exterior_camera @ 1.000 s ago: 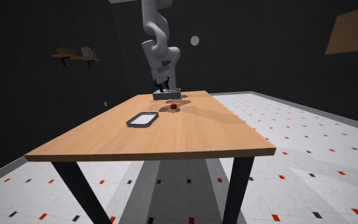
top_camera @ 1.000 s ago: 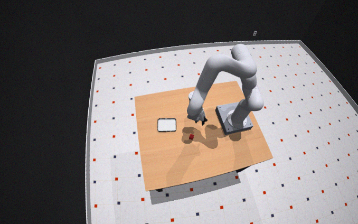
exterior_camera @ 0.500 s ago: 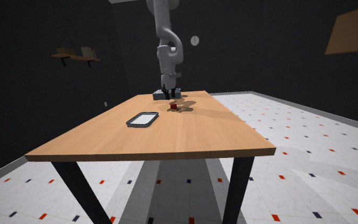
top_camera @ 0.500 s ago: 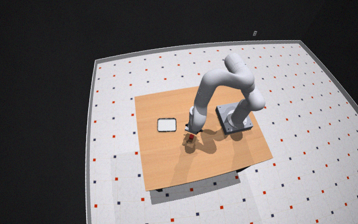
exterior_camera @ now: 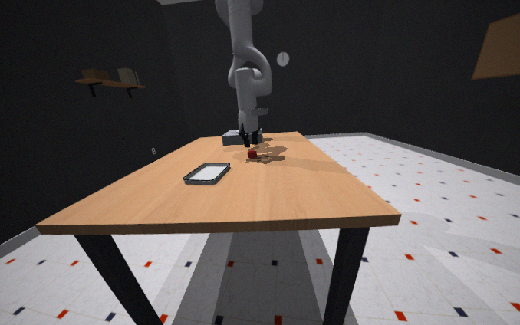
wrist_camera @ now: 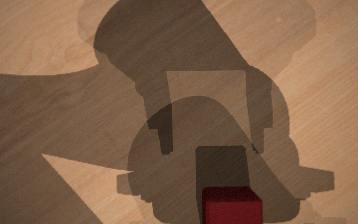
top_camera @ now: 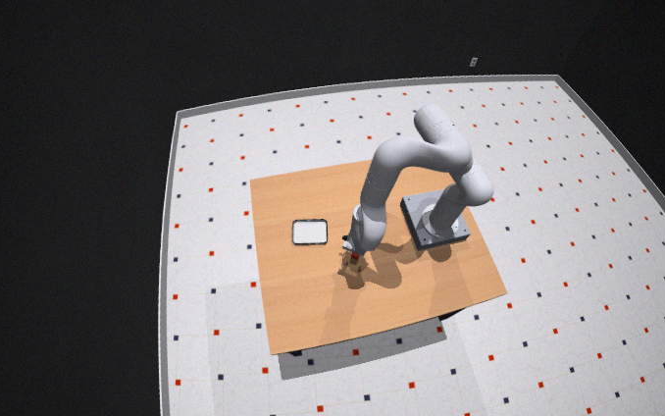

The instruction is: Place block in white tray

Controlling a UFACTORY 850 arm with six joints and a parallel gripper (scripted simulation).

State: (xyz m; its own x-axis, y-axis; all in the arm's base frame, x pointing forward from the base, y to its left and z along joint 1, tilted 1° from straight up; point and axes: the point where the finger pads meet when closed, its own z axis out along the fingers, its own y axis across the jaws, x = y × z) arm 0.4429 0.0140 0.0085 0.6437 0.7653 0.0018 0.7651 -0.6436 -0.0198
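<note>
Right now the red block is 6 cm below my hand. From my hand the other things lie so: white tray 18 cm to the right, 17 cm ahead, 7 cm below.
</note>
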